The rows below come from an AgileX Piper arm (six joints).
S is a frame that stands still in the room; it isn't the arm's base.
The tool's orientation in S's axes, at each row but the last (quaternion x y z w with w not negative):
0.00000, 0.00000, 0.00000, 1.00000
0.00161, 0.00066, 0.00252, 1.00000
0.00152, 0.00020, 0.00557, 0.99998
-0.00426, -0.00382, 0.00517, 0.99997
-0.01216, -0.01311, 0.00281, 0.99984
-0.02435, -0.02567, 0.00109, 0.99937
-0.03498, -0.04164, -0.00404, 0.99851
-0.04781, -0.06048, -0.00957, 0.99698
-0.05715, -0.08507, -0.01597, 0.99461
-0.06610, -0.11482, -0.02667, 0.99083
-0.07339, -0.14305, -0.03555, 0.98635
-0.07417, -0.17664, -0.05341, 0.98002
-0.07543, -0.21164, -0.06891, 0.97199
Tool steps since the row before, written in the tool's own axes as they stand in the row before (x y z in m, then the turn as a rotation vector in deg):
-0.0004, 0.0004, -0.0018, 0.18, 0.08, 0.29
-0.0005, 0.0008, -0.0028, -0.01, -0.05, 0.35
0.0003, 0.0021, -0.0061, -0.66, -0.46, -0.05
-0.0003, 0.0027, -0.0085, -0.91, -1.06, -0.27
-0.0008, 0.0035, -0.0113, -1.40, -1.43, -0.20
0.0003, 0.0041, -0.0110, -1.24, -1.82, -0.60
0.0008, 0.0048, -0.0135, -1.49, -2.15, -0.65
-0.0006, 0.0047, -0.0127, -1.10, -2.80, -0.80
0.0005, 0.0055, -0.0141, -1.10, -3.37, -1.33
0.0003, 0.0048, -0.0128, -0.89, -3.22, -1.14
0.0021, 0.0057, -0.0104, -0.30, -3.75, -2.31
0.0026, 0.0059, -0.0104, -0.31, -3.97, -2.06
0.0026, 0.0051, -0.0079, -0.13, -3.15, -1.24
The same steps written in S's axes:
-0.0004, 0.0004, -0.0018, 0.18, 0.08, 0.29
-0.0005, 0.0008, -0.0028, -0.01, -0.05, 0.35
0.0003, 0.0021, -0.0061, -0.65, -0.47, -0.05
-0.0003, 0.0026, -0.0085, -0.90, -1.07, -0.27
-0.0005, 0.0032, -0.0114, -1.39, -1.44, -0.20
0.0009, 0.0036, -0.0112, -1.21, -1.85, -0.57
0.0020, 0.0038, -0.0137, -1.45, -2.18, -0.62
0.0010, 0.0035, -0.0131, -1.07, -2.85, -0.66
0.0031, 0.0038, -0.0143, -1.00, -3.48, -1.12
0.0035, 0.0030, -0.0129, -0.83, -3.31, -0.90
0.0054, 0.0039, -0.0100, 0.01, -4.04, -1.77
0.0067, 0.0039, -0.0095, -0.11, -4.22, -1.52
0.0064, 0.0033, -0.0066, -0.14, -3.29, -0.80

